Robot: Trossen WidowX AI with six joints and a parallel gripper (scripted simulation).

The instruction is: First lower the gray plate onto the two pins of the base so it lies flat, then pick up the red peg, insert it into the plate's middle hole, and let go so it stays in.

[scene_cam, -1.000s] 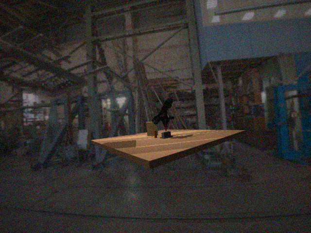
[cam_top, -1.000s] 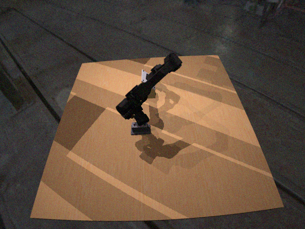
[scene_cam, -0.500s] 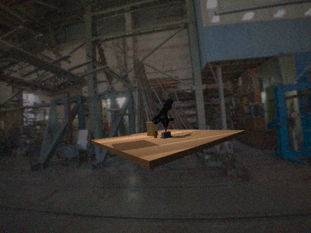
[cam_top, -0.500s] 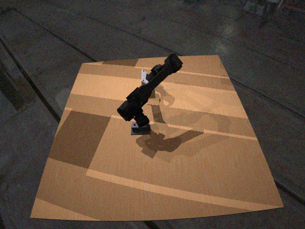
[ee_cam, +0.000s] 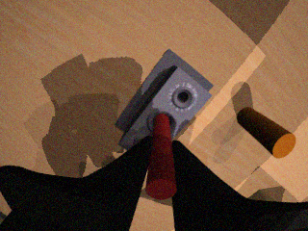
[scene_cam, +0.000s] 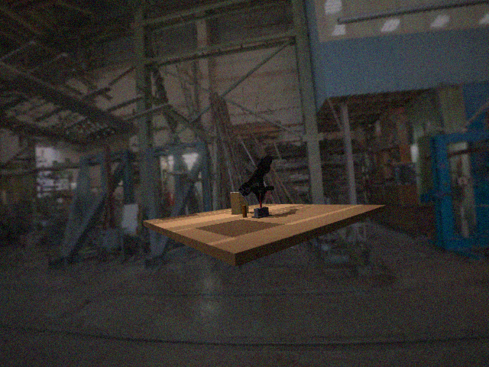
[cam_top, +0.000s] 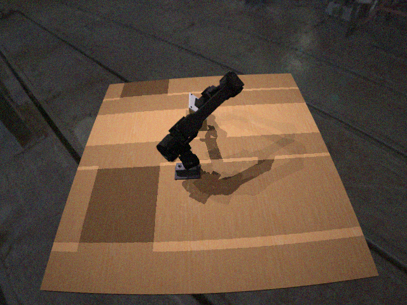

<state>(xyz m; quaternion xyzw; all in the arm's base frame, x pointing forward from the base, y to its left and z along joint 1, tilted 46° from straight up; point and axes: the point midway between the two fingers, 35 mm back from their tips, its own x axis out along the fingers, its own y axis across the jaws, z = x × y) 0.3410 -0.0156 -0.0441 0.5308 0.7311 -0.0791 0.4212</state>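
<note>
The red peg lies right at my gripper tip. From my gripper tip the other things lie so: base: 90 mm below; then gray plate: 50 mm below.
</note>
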